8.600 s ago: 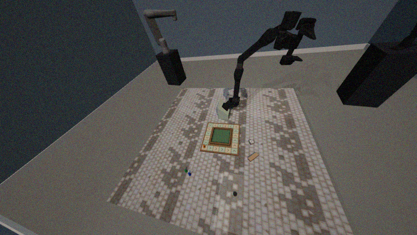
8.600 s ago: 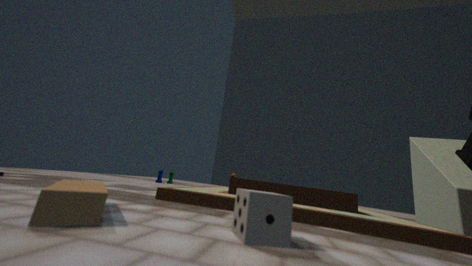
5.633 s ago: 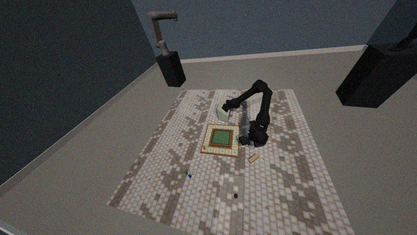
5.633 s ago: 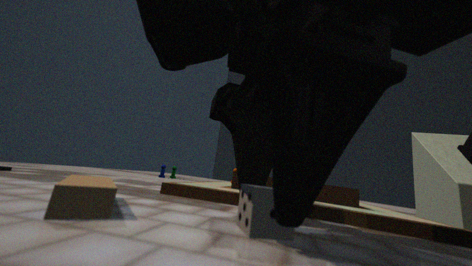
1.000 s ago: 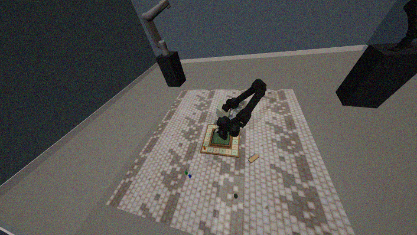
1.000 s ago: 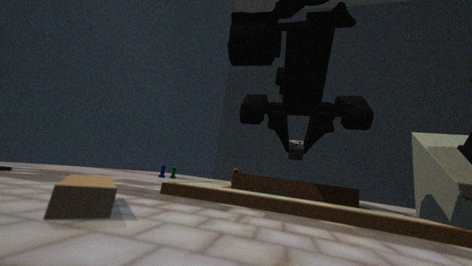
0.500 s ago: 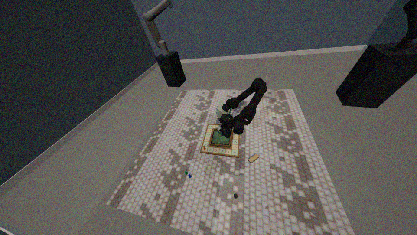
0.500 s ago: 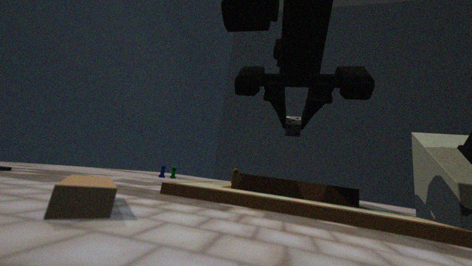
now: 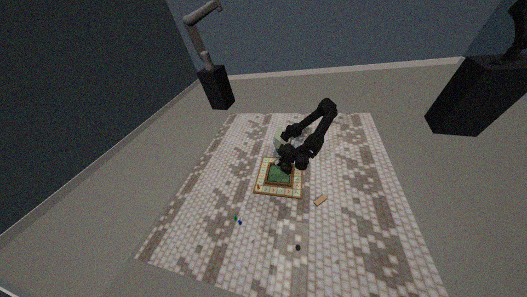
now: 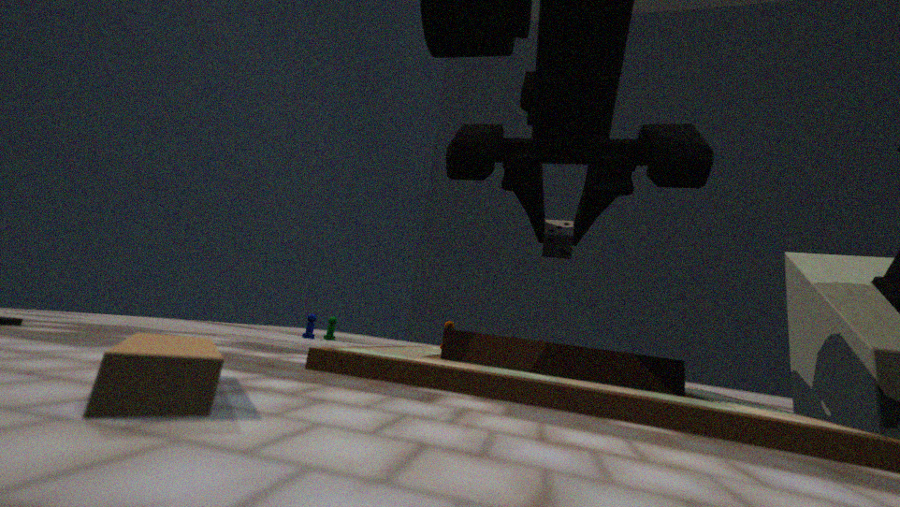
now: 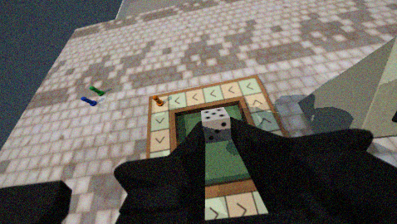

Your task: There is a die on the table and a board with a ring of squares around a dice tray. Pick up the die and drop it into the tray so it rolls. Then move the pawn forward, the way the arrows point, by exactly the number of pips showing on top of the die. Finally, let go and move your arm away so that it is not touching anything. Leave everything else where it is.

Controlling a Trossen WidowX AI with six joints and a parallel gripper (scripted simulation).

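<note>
Right now the white die is right at my gripper tip. From my gripper tip the other things lie so: small wooden block 26 cm to the left, 12 cm below, 10 cm ahead; then orange pawn 13 cm ahead, 10 cm below, 9 cm to the right; then green dice tray 12 cm below.
</note>
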